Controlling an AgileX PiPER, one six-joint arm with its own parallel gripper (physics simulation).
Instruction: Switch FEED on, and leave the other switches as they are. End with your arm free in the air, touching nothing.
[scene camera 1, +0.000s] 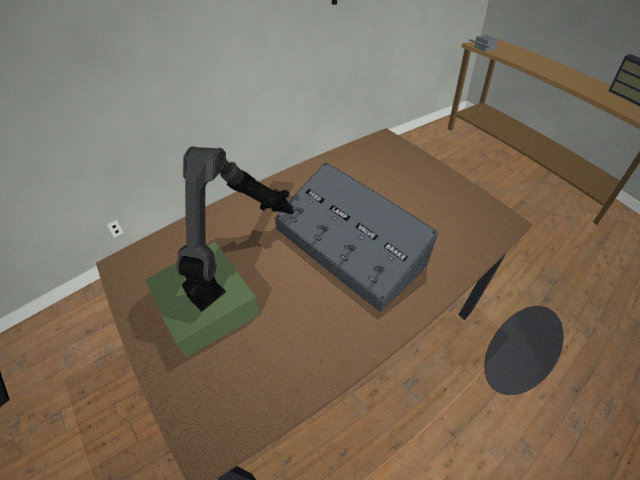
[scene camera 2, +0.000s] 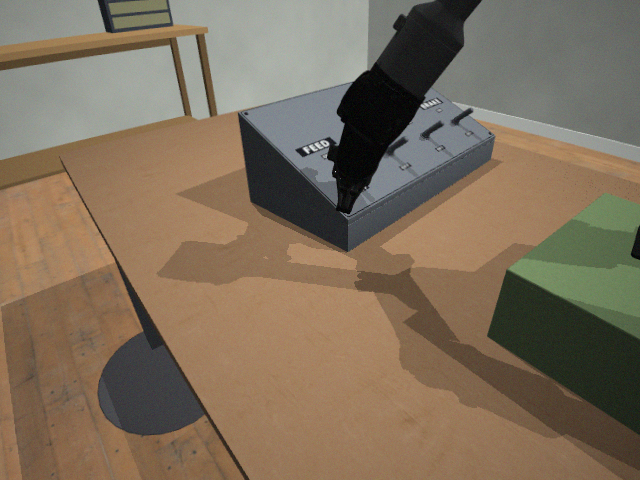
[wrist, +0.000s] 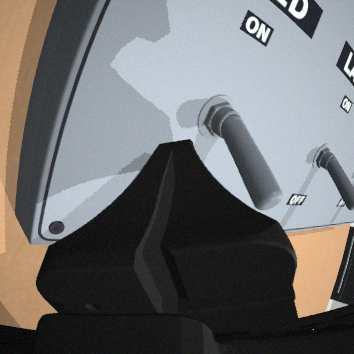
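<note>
The grey sloped panel (scene camera 1: 361, 195) (scene camera 2: 289, 117) (wrist: 200, 60) carries four levers. The FEED lever (scene camera 1: 298, 210) (wrist: 250, 160) tilts down toward the panel's lower edge, the OFF side. The LAMP lever (scene camera 1: 323, 227) (wrist: 339, 177), VALVE lever (scene camera 1: 350, 248) (scene camera 2: 432, 128) and BRAKE lever (scene camera 1: 379, 269) (scene camera 2: 462, 115) tilt the same way. My gripper (scene camera 1: 293, 211) (scene camera 2: 344, 209) (wrist: 178, 161) is shut and empty, low over the panel's FEED end. In the wrist view its tip is left of the FEED lever and hides the FEED OFF label. Whether it touches the panel or lever, I cannot tell.
The panel stands on a brown table (scene camera 1: 310, 361) (scene camera 2: 310, 361). The arm's base sits on a green block (scene camera 1: 222, 330) (scene camera 2: 563, 335). A wall rises behind the table in scene camera 1. A wooden workbench (scene camera 1: 558, 69) (scene camera 2: 103, 43) stands apart from the table.
</note>
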